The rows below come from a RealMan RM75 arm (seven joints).
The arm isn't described. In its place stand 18 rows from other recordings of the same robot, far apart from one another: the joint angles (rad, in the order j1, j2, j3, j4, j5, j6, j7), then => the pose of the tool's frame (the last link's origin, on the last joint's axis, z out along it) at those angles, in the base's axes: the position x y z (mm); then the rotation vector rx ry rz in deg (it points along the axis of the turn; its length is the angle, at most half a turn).
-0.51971 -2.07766 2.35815 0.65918 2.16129 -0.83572 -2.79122 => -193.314 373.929 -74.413 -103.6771 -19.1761 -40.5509
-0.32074 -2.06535 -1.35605 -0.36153 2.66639 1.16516 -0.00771 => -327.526 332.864 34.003 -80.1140 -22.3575 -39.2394
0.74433 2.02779 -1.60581 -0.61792 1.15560 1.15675 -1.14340 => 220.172 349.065 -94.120 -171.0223 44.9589 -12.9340
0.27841 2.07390 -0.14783 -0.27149 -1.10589 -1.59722 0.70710 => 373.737 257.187 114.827 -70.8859 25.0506 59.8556
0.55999 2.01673 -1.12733 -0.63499 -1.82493 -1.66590 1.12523 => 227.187 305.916 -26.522 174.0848 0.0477 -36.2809
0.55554 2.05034 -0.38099 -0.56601 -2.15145 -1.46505 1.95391 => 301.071 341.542 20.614 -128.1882 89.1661 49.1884
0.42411 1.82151 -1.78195 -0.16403 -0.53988 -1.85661 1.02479 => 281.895 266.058 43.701 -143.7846 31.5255 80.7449
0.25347 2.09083 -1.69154 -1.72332 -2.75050 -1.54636 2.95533 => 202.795 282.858 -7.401 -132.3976 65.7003 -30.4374
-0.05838 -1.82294 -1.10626 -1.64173 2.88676 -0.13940 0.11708 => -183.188 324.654 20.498 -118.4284 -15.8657 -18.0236
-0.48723 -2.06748 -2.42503 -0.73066 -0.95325 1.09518 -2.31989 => -332.530 361.098 22.232 -110.1346 -97.0710 -27.8602
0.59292 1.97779 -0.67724 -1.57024 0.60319 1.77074 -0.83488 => 215.115 357.196 176.815 -130.7224 54.1205 -3.3475
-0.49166 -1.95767 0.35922 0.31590 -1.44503 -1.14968 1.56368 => -358.818 357.676 61.945 -100.0148 -75.3954 -57.2698
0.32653 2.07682 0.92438 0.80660 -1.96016 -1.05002 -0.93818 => 239.445 353.593 -5.179 -78.3763 10.1348 20.7088
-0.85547 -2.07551 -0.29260 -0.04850 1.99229 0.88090 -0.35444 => -223.397 431.475 -52.627 -115.1368 -25.5060 -37.6173
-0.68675 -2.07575 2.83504 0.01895 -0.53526 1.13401 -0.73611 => -258.124 339.476 -93.686 -141.5590 -32.5838 -41.8447
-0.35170 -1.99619 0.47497 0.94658 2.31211 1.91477 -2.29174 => -329.255 253.291 86.384 -132.5213 -109.9380 -28.1515
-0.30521 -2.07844 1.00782 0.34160 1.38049 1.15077 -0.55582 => -345.386 281.655 -45.479 -134.2003 -18.8068 -25.7660
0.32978 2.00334 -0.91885 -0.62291 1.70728 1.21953 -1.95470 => 320.413 335.345 44.295 -126.8472 36.1229 41.3458
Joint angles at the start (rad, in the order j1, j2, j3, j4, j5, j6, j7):
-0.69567, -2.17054, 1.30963, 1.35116, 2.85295, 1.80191, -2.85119
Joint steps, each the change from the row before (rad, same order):
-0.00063, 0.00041, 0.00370, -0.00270, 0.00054, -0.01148, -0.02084
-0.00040, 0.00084, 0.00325, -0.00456, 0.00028, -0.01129, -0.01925
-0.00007, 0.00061, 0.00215, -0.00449, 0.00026, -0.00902, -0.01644
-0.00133, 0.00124, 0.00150, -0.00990, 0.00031, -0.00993, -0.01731
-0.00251, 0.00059, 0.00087, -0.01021, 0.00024, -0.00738, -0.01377
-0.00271, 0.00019, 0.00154, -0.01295, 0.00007, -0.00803, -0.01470
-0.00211, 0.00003, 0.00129, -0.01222, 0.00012, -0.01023, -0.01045
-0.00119, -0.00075, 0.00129, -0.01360, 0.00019, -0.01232, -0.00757
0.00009, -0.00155, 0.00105, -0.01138, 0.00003, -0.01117, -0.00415
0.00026, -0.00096, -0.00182, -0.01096, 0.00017, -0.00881, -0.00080
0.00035, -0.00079, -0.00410, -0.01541, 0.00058, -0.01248, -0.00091
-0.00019, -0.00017, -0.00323, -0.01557, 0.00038, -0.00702, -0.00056
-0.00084, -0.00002, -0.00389, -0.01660, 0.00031, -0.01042, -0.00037
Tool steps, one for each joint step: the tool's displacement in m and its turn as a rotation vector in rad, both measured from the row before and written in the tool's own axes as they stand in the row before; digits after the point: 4 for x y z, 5 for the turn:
0.0015, -0.0002, 0.0005, 0.00457, 0.00739, -0.01815
0.0012, -0.0004, 0.0009, 0.00374, 0.00574, -0.01772
0.0008, -0.0004, 0.0009, 0.00243, 0.00388, -0.01602
0.0007, -0.0007, 0.0016, 0.00183, 0.00081, -0.01817
0.0006, -0.0003, 0.0015, 0.00059, -0.00111, -0.01410
0.0005, -0.0001, 0.0021, -0.00015, -0.00316, -0.01489
0.0007, -0.0002, 0.0021, 0.00019, -0.00061, -0.01110
0.0005, -0.0001, 0.0027, -0.00053, -0.00051, -0.00909
0.0002, 0.0001, 0.0026, -0.00146, -0.00033, -0.00598
-0.0001, -0.0005, 0.0023, -0.00215, -0.00134, -0.00535
-0.0002, -0.0012, 0.0031, -0.00268, -0.00125, -0.00885
-0.0008, -0.0011, 0.0029, -0.00278, -0.00664, -0.00754
-0.0003, -0.0012, 0.0029, -0.00247, -0.00363, -0.00771

